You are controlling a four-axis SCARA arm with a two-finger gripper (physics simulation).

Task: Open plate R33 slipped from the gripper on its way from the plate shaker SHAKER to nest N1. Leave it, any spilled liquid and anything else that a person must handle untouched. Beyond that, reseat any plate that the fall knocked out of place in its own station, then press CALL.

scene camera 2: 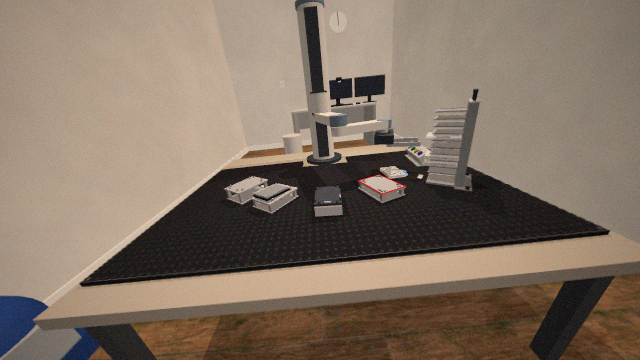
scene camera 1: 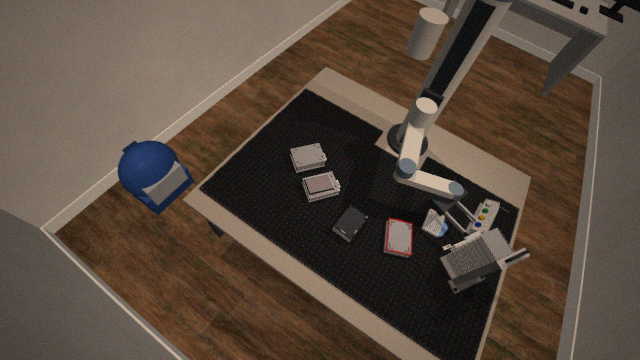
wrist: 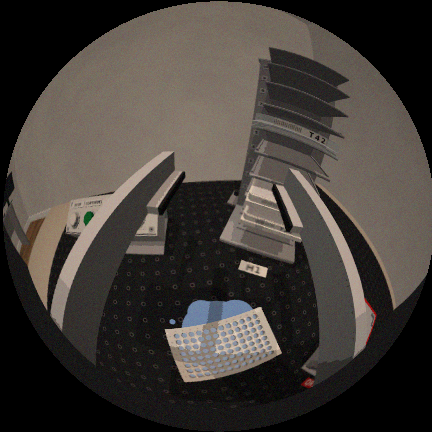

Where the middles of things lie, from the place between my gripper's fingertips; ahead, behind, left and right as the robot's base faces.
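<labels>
The well plate with blue patch (wrist: 219, 348) is 120 mm to the right of my hand, 20 mm behind it and 150 mm below it. There is also the dark shaker (scene camera 2: 327, 202), which I find 470 mm to the right of my hand and 250 mm ahead of it, and 130 mm below it.
</labels>
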